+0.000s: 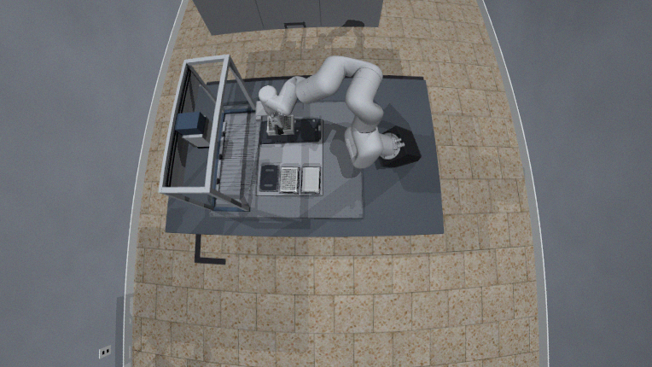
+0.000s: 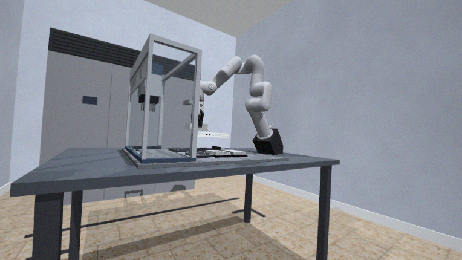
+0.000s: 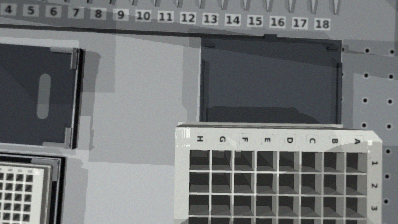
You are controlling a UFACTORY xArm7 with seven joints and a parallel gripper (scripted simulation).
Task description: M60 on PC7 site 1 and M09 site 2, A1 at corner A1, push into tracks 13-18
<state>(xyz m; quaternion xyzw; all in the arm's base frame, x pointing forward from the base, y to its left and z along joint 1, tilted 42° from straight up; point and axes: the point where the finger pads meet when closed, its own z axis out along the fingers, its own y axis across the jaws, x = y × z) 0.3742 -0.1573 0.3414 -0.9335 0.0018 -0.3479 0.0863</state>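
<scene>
Now: hand 2 cm past the dark plate carrier PC7, 4 cm to the left of it and 15 cm above it. Also, from my hand: nest S1 (15 cm behind, 23 cm to the left, 17 cm below); 96-well plate M06 (4 cm behind, 23 cm to the left, 15 cm below); nest S3 (7 cm ahead, 23 cm to the left, 17 cm below).
</scene>
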